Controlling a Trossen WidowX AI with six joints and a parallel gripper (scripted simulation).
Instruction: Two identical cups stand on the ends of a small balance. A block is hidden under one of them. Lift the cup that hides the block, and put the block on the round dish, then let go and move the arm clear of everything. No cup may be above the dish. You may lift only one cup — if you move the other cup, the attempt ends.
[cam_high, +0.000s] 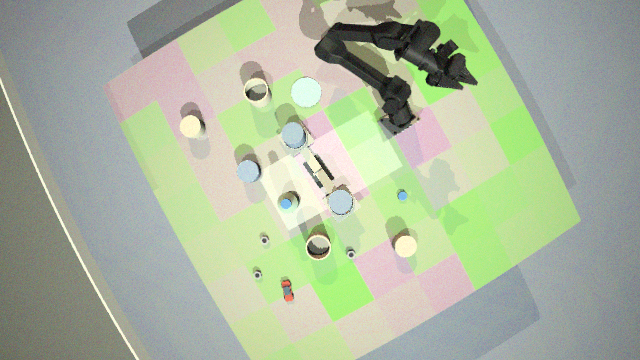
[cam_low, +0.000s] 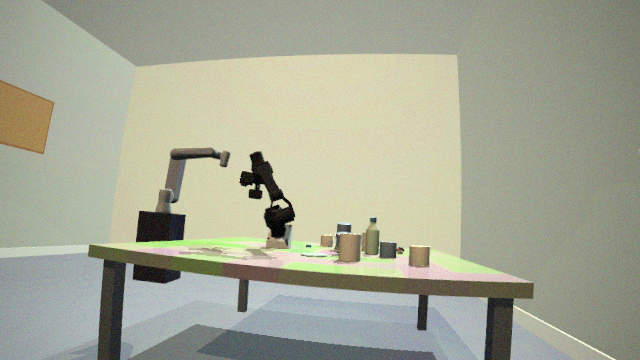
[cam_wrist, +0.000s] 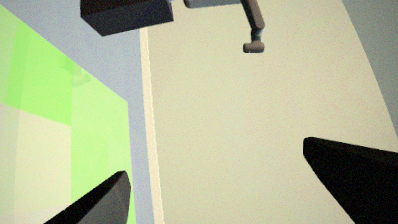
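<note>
My gripper tip is now 460 mm short of the pale green block, 270 mm above it and 210 mm to the left of it. From my gripper tip the other things lie so: pale round dish (330 mm ahead, 310 mm to the right, 310 mm below); then small balance (470 mm ahead, 270 mm below, 80 mm to the right); then blue piece (300 mm below, 290 mm ahead, 160 mm to the left).
</note>
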